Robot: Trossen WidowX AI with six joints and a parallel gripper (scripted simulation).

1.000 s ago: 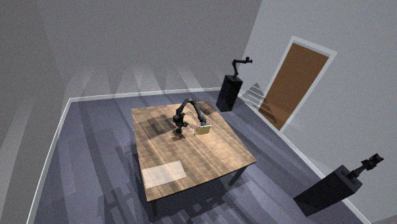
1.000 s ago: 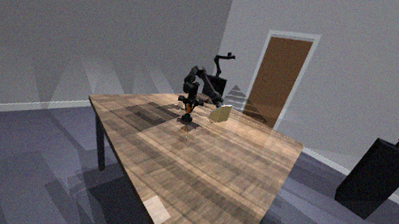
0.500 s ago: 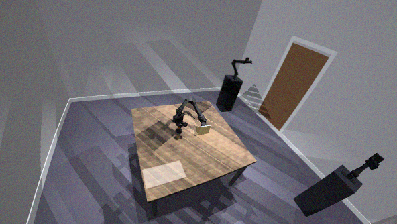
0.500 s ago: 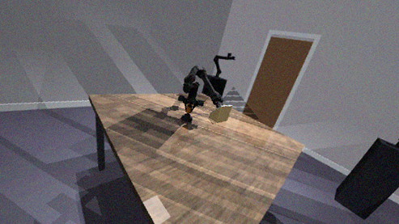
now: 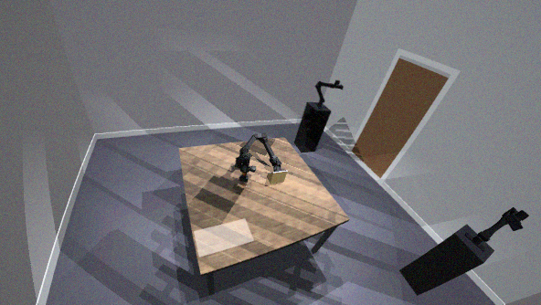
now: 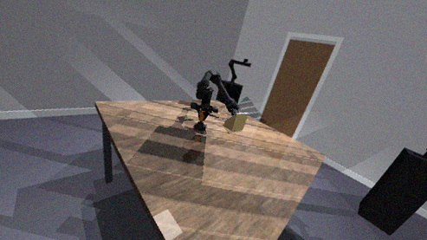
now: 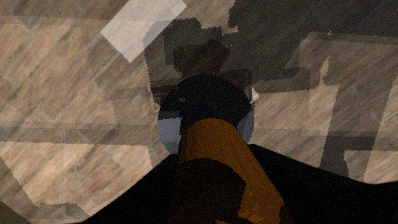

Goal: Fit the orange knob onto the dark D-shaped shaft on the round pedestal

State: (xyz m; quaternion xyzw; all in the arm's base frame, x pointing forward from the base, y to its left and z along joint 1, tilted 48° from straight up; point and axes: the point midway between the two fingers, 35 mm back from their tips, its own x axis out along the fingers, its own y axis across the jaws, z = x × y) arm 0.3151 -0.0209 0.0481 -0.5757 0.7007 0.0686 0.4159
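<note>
The orange knob is 20 mm above my gripper tip. From my gripper tip the other things lie so: round pedestal (40 mm below).
</note>
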